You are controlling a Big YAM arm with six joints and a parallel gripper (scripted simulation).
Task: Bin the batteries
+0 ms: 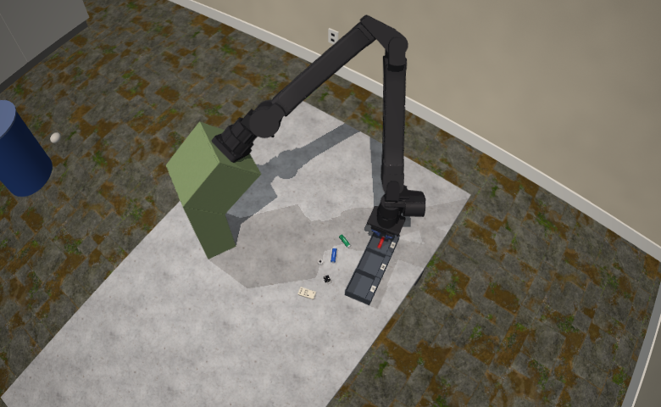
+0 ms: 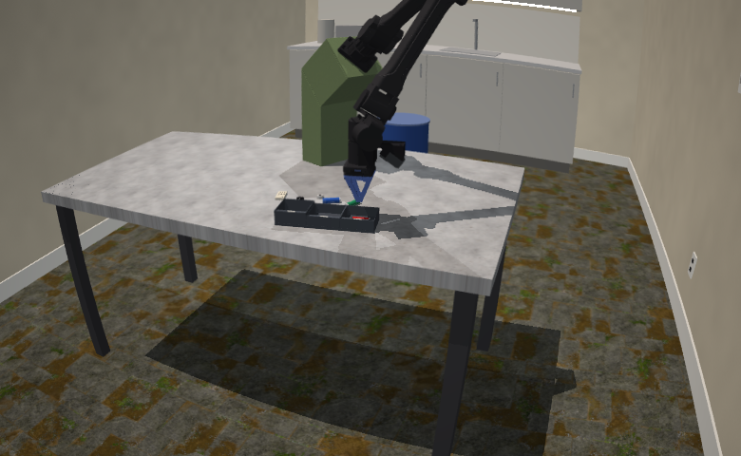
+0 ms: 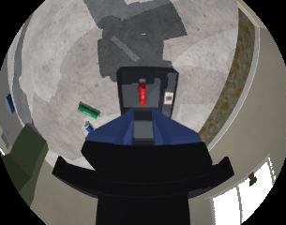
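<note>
Right now my hand is 60 mm above the red battery. The rest, counted from my hand: green battery: 100 mm behind, 70 mm to the right, 60 mm below; blue battery: 90 mm behind, 130 mm to the right, 60 mm below; dark three-compartment bin: 30 mm ahead, 80 mm to the right, 50 mm below.
</note>
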